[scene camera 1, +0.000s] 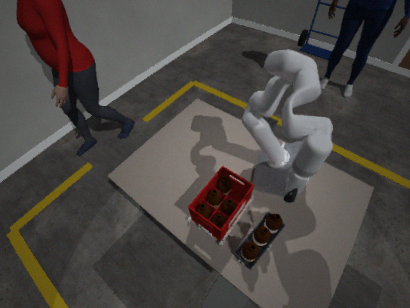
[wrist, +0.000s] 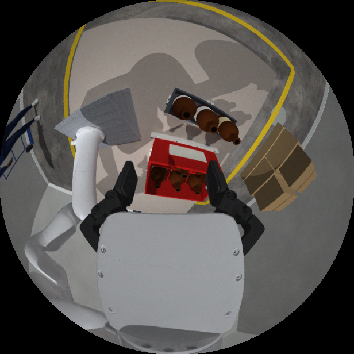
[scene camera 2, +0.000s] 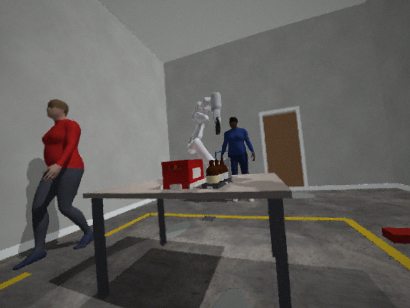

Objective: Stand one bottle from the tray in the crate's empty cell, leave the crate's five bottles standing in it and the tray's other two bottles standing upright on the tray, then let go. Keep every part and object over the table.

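Frame: origin at the arm's base, x left, y down, z back, level; centimetres.
Seen in the pictures: gripper, fingertip midpoint: [scene camera 1: 289, 190] [scene camera 2: 218, 133]; arm's base, origin of the base link: [scene camera 1: 278, 158].
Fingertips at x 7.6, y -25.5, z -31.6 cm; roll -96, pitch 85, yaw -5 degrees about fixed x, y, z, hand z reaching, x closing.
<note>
Offsets run from my fingertips to a thing's top centre. "spot": to the spot under its first point. Level surfaces: height alone.
The red crate {dx -25.4, dy +17.7, dz -5.6 cm} [scene camera 1: 206, 223] [scene camera 2: 180, 172] [wrist: 161, 155] stands on the table with five brown bottles in it; in scene camera 1 its empty cell {spot: dx -20.3, dy +32.7, dz +6.6 cm} [scene camera 1: 239, 192] is at the upper right corner, toward the robot's base. The dark tray {spot: dx +2.3, dy +32.6, dz -13.7 cm} [scene camera 1: 267, 246] [wrist: 169, 106] lies beside the crate. Three bottles stand upright on it: one at the base end {spot: dx +0.6, dy +22.3, dz -4.9 cm} [scene camera 1: 274, 221] [wrist: 184, 107], a middle one {dx -2.1, dy +19.2, dz -11.6 cm} [scene camera 1: 262, 234] [wrist: 206, 119] and one at the far end {spot: dx -4.6, dy +21.9, dz -21.8 cm} [scene camera 1: 250, 251] [wrist: 228, 129]. My gripper [scene camera 1: 291, 195] [scene camera 2: 218, 127] [wrist: 170, 169] is open and empty, high above crate and tray, touching neither.
The robot's grey base block [scene camera 1: 267, 175] [wrist: 117, 117] stands on the table {dy +35.2 cm} [scene camera 1: 150, 165] [scene camera 2: 135, 186], behind the crate and tray. Cardboard boxes [wrist: 280, 167] stand on the floor off the table. A person in red [scene camera 1: 55, 42] [scene camera 2: 67, 150] and one in blue [scene camera 2: 237, 142] stand beyond the table.
</note>
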